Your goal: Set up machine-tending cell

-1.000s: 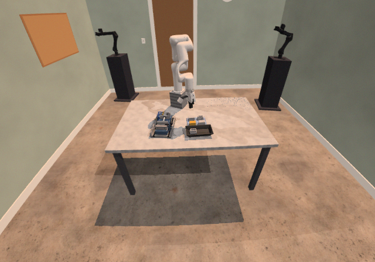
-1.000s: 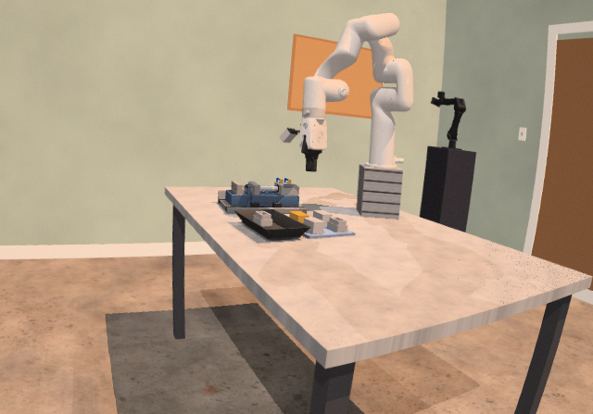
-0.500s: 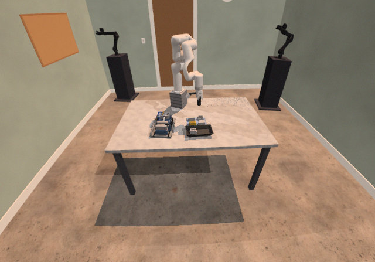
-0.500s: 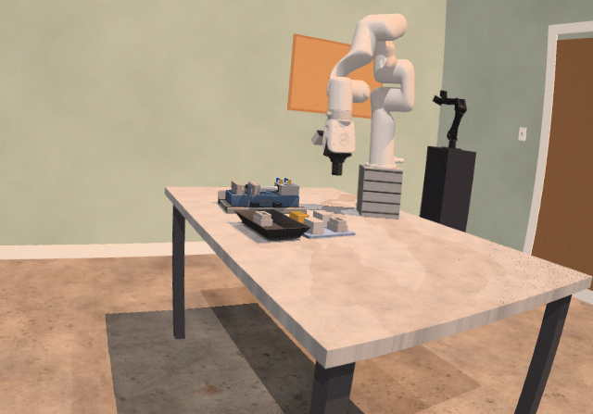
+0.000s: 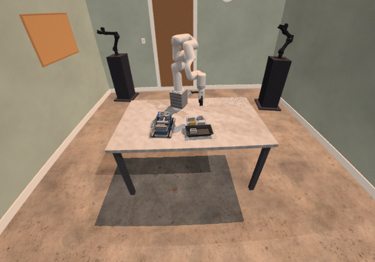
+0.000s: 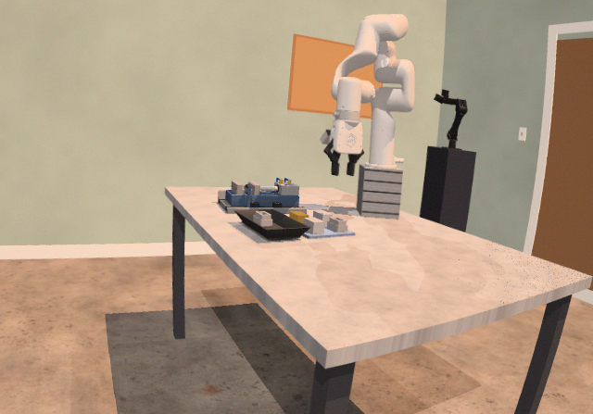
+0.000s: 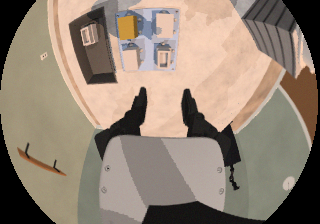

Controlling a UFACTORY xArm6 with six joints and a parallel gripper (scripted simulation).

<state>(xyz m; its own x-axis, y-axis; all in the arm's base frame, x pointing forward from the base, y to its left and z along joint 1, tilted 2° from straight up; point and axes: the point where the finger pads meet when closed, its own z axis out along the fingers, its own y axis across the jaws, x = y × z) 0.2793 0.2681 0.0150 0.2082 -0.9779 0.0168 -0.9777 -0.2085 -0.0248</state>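
My gripper is now 170 mm above the brass blank, 110 mm short of it and 70 mm to the left of it. The rest, counted from my hand: blue vise 340 mm to the right, 170 mm ahead, 160 mm below.
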